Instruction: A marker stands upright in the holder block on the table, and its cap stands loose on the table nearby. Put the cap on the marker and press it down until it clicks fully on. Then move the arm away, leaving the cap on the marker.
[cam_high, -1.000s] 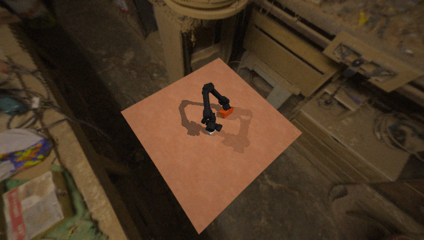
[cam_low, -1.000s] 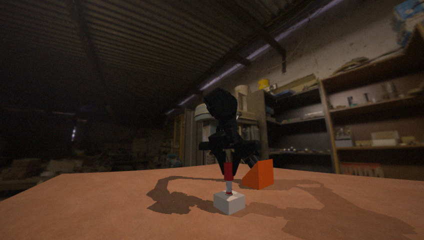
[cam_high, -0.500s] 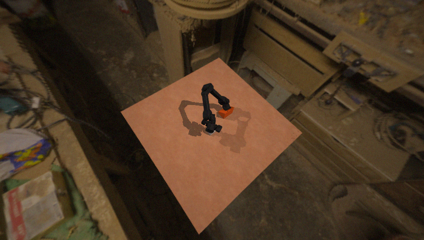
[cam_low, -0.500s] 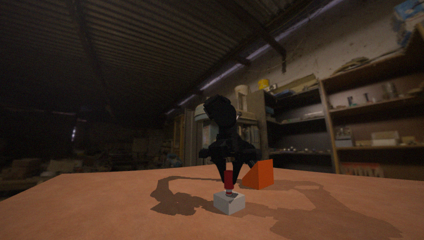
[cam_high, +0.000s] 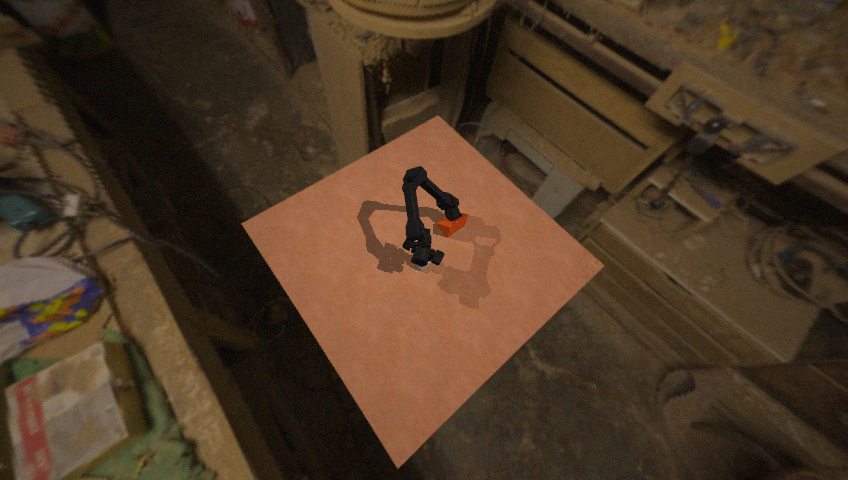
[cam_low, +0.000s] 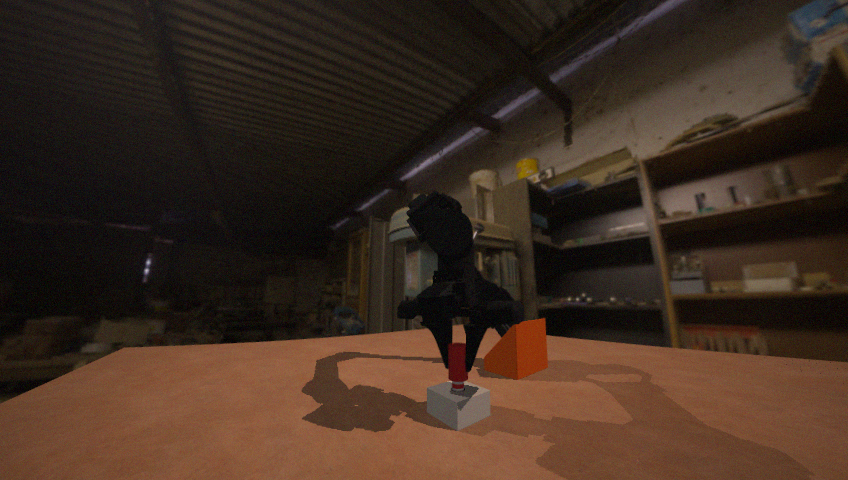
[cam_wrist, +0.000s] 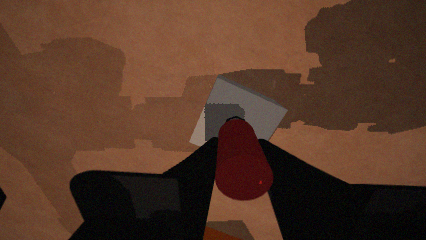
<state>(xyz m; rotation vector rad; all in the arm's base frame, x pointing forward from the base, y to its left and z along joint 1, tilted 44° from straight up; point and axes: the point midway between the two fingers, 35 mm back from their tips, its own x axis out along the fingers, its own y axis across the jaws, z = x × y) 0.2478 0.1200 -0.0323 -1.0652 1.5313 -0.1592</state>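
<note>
My gripper tip is now 1 cm below the marker cap. Round my gripper tip: holder block: 5 cm below.
</note>
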